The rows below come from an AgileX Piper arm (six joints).
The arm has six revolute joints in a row. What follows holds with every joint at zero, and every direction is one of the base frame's.
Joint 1 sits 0.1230 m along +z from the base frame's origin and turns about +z.
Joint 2 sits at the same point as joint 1 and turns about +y.
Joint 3 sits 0.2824 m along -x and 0.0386 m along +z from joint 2 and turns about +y.
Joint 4 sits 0.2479 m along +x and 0.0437 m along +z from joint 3 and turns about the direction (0.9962, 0, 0.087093).
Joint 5 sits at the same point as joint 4 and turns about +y.
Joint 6 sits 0.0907 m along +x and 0.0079 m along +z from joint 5 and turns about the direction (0.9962, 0, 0.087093).
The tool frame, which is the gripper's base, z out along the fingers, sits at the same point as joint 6; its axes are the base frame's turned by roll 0.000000, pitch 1.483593 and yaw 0.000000 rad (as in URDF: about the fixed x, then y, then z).
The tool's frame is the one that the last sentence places.
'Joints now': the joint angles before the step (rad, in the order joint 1, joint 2, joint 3, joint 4, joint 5, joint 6). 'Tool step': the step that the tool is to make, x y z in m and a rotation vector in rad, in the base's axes. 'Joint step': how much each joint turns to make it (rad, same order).
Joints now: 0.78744, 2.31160, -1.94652, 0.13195, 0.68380, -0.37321
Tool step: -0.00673, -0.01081, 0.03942, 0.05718, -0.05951, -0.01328
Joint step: -0.00446, -0.10614, 0.05503, -0.00551, -0.03229, 0.00781
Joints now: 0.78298, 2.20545, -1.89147, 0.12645, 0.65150, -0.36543
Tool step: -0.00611, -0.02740, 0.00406, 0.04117, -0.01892, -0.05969
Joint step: -0.02998, -0.10855, 0.18475, 0.01089, -0.12058, 0.01542
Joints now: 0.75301, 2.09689, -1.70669, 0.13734, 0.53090, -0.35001
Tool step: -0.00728, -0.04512, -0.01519, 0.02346, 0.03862, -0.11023
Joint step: -0.06255, -0.10961, 0.24398, 0.03841, -0.12385, 0.02142
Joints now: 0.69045, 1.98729, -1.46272, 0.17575, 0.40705, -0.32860
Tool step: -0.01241, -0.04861, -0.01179, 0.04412, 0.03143, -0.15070
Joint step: -0.06950, -0.11367, 0.23334, 0.02457, -0.12798, 0.06559
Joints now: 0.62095, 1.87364, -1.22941, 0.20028, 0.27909, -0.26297
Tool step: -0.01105, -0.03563, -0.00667, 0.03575, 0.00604, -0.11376
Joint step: -0.05612, -0.08104, 0.15694, 0.01850, -0.09494, 0.04229
